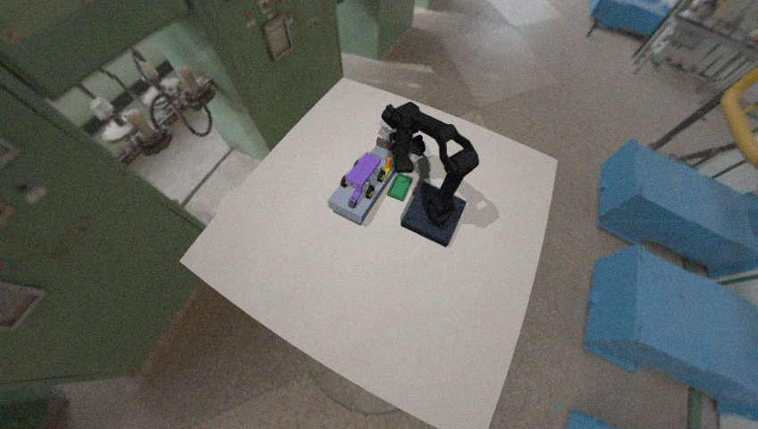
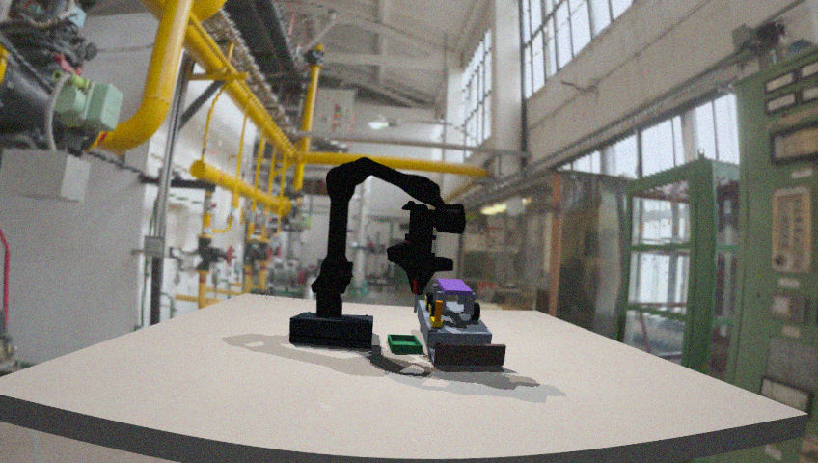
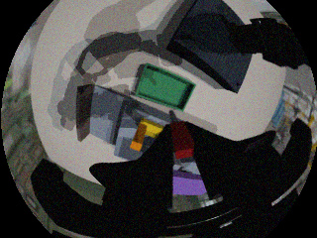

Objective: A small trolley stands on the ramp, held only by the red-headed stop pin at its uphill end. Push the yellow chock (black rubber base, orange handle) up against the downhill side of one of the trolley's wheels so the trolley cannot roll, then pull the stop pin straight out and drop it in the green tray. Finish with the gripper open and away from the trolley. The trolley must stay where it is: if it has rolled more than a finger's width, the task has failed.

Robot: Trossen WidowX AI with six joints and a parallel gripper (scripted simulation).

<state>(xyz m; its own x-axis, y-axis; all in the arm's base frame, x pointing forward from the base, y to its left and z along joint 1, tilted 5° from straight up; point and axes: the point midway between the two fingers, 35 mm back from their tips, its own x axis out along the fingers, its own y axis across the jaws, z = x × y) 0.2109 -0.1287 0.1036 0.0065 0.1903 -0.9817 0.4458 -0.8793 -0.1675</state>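
Right now the tray is 2 cm behind my gripper tip and 14 cm below it. The rest, counted from my gripper tip: trolley: 12 cm ahead, 8 cm to the left, 2 cm below; then yellow chock: 5 cm ahead, 1 cm to the right, 5 cm below; then stop pin: right at my gripper tip.
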